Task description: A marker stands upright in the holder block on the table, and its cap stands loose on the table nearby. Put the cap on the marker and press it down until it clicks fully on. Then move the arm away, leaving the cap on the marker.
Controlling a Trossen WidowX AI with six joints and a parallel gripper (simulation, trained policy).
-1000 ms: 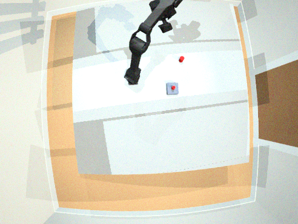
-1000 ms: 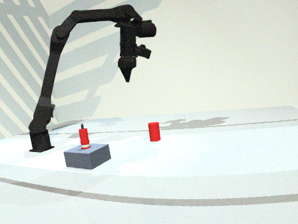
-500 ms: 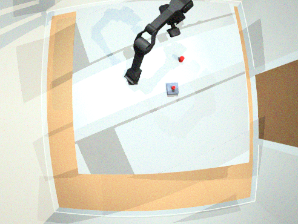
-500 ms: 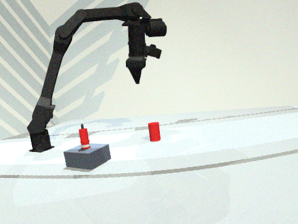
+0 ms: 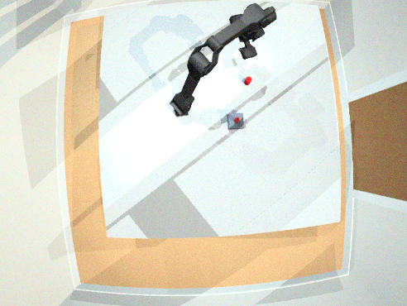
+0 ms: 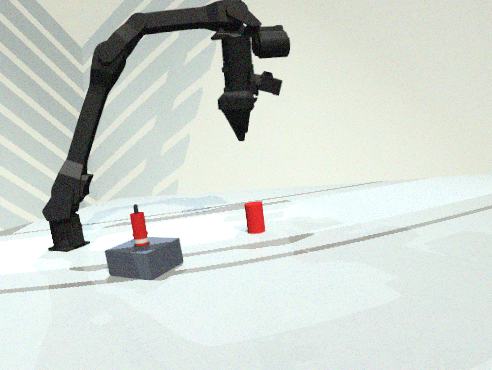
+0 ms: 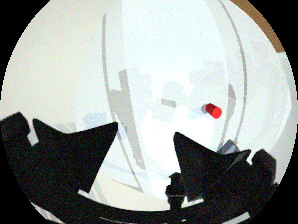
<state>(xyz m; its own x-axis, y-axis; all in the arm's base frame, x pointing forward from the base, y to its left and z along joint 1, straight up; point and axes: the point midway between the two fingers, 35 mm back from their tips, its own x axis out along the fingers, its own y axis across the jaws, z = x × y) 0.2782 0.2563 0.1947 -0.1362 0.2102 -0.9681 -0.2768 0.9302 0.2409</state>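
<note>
Now: gripper tip 6 cm short of the red cap, 14 cm to the left of it and 14 cm above it. Also, from my gripper tip: grey holder block 1 cm behind, 34 cm to the right, 14 cm below.
</note>
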